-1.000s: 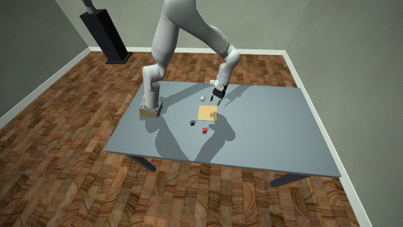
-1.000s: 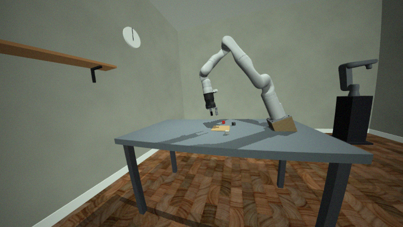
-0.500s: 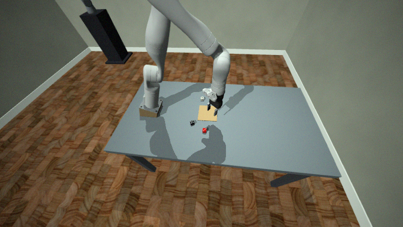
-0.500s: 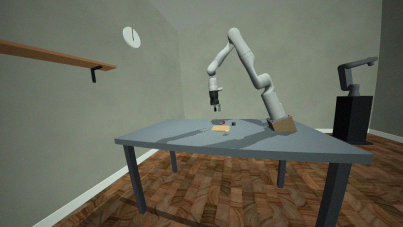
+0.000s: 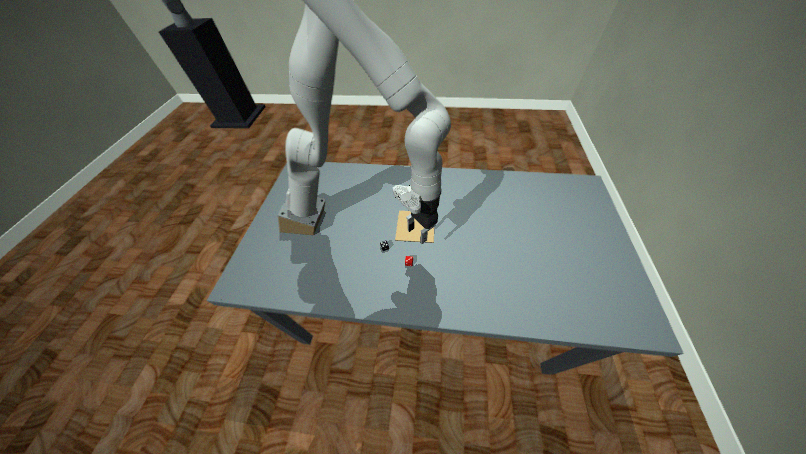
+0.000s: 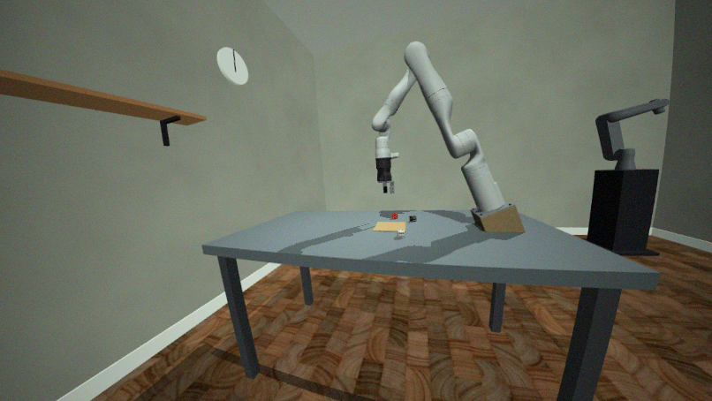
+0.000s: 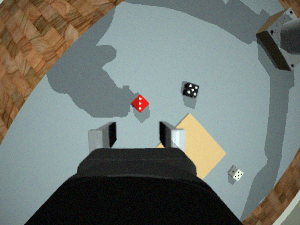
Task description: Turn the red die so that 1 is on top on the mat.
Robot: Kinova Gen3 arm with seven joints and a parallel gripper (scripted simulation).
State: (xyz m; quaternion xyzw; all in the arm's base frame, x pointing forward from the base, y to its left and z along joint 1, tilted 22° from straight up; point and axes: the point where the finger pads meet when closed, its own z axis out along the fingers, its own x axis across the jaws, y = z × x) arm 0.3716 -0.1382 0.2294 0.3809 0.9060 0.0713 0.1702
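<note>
Now: the red die 30 mm behind my hand, 20 mm to the right of it and 150 mm below it. From my hand the other things lie so: black die: 120 mm behind, 40 mm to the left, 150 mm below; then tan mat: 10 mm behind, 140 mm to the left, 160 mm below; then white die: 70 mm behind, 270 mm to the left, 150 mm below.
</note>
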